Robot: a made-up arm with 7 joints.
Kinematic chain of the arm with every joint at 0, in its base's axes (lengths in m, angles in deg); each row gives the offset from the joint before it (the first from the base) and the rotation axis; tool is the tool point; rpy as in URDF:
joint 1: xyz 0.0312 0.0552 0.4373 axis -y
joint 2: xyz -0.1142 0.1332 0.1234 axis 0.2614 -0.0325 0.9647
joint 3: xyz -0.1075 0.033 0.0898 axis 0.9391 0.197 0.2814
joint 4: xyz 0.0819 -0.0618 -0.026 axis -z
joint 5: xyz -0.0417 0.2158 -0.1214 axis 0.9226 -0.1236 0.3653
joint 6: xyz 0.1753 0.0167 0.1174 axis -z
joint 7: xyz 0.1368 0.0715 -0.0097 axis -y
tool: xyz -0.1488 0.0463 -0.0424 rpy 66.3 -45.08 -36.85
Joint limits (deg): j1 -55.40..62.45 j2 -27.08..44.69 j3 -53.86..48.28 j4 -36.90..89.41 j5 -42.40..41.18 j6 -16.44..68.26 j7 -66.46..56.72
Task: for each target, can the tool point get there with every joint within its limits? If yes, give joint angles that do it. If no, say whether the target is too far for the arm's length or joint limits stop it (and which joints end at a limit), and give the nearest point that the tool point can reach.
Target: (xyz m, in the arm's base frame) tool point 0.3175 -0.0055 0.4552
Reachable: yes | joints -37.93 -2.52 -13.90 72.72 -12.95 43.33 -8.37
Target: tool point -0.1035 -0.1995 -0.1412
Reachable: no: joint limits stop it (at a limit: joint 1, joint 2, joint 4, joint 7) | nearest point 0.0184 0.0146 0.2337 | short by 0.449 m
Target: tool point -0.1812 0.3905 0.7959
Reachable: yes | joints 20.65 16.11 39.29 -15.37 33.70 61.11 -46.73
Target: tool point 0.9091 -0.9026 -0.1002
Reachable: no: too far | nearest point 0.4018 -0.1266 0.4339 | short by 1.070 m
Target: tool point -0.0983 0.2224 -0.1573
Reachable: no: joint limits stop it (at a limit: joint 1, joint 2, joint 4, joint 6) | nearest point -0.1547 0.3477 0.1087 | short by 0.299 m
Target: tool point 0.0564 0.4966 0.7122
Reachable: yes | joints 25.91 13.63 35.54 32.60 -28.95 25.46 -45.74
